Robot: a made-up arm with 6 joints.
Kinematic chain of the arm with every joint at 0, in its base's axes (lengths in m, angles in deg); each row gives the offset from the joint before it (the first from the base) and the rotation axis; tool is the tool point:
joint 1: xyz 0 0 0.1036 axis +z
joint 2: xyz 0 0.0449 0 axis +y
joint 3: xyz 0 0 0.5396 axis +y
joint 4: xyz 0 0 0.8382 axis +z
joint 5: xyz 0 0 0 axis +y
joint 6: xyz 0 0 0.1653 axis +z
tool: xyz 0 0 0
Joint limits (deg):
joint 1: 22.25..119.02
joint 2: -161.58..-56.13
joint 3: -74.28..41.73
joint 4: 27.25..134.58
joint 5: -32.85..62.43
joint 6: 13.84..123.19
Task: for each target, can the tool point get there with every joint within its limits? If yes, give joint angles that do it. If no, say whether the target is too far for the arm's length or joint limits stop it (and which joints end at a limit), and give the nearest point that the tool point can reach.
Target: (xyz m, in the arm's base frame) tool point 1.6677 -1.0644 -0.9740
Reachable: no: too far | nearest point 0.6646 -1.1058 -0.6950 | short by 1.042 m
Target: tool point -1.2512 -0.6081 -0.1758
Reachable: yes | joints 32.28 -77.60 -41.54 56.82 52.09 86.43
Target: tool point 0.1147 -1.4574 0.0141
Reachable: yes | joints 100.23 -77.29 -29.58 55.22 48.07 84.23
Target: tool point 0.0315 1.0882 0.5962
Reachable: no: joint limits stop it (at a limit: joint 2, joint 3, joint 4, joint 5) | nearest point 0.0191 0.6611 -0.8366 | short by 1.495 m
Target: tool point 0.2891 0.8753 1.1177
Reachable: no: joint limits stop it (at a limit: joint 1, joint 2, joint 3, joint 5) | nearest point -0.5539 -0.1018 1.3222 | short by 1.307 m
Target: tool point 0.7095 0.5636 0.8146
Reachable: no: joint limits stop it (at a limit: joint 1, joint 2, joint 3, joint 5) | nearest point 0.3347 -0.5463 1.3638 | short by 1.294 m
